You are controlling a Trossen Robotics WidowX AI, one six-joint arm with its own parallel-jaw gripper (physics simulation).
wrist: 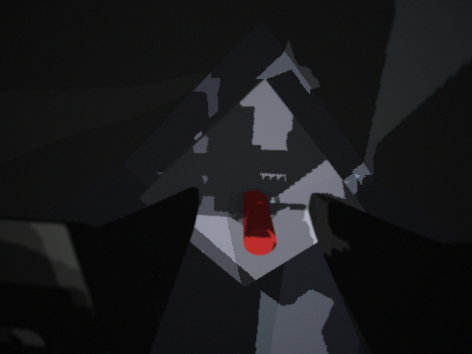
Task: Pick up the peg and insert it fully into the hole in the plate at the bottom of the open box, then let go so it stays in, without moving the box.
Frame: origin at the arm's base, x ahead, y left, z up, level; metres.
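Seen in the pictures: gripper, fingertip midpoint: (pixel 254 198).
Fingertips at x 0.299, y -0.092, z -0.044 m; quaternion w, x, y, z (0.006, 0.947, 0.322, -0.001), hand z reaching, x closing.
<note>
A point is followed by its place in that frame.
The red peg (pixel 258 225) @(x 0.300, y -0.092, z -0.022 m) stands roughly upright between the fingers, its near end lit bright red and its far end in shadow. A dark patch surrounds its far end at the plate (pixel 272 120) @(x 0.280, y -0.058, z -0.050 m); how deep it sits in the hole cannot be told. The plate is the grey surface at the bottom of the open box (pixel 230 75) @(x 0.249, y -0.054, z -0.100 m), whose dark walls form a diamond shape around it. My gripper (pixel 254 198) @(x 0.299, y -0.092, z -0.044 m) is open, with one dark finger on each side of the peg and a gap on both sides.
The box walls rise close around the fingers at left and right. Shadows of the gripper cover much of the plate. A pale lit patch (pixel 300 322) @(x 0.369, y -0.131, z -0.029 m) shows at the bottom of the view, between the fingers.
</note>
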